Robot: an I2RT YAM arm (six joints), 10 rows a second.
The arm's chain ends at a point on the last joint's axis. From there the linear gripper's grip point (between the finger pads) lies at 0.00 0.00 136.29 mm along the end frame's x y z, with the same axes.
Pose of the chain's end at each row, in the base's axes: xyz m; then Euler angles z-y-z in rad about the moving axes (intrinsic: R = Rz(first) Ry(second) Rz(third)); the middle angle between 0 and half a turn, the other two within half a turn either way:
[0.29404, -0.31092, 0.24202, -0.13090, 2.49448, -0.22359]
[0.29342, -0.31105, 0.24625, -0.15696, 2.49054, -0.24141]
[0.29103, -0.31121, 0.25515, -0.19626, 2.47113, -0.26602]
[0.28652, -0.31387, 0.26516, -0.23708, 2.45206, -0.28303]
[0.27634, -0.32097, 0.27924, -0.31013, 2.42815, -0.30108]
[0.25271, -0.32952, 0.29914, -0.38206, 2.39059, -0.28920]
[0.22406, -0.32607, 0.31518, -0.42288, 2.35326, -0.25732]
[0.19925, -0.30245, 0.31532, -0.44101, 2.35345, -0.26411]
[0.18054, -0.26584, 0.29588, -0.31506, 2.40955, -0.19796]
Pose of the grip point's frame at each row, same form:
[0.37550, -0.32165, 0.13328, -0.13090, 2.49448, -0.22359]
[0.37500, -0.32396, 0.13784, -0.15696, 2.49054, -0.24141]
[0.37409, -0.32772, 0.14836, -0.19626, 2.47113, -0.26602]
[0.37080, -0.33423, 0.16001, -0.23708, 2.45206, -0.28303]
[0.36128, -0.34819, 0.17619, -0.31013, 2.42815, -0.30108]
[0.33901, -0.36419, 0.19951, -0.38206, 2.39059, -0.28920]
[0.31220, -0.36574, 0.21909, -0.42288, 2.35326, -0.25732]
[0.28664, -0.34370, 0.21921, -0.44101, 2.35345, -0.26411]
[0.26715, -0.29407, 0.19451, -0.31506, 2.40955, -0.19796]

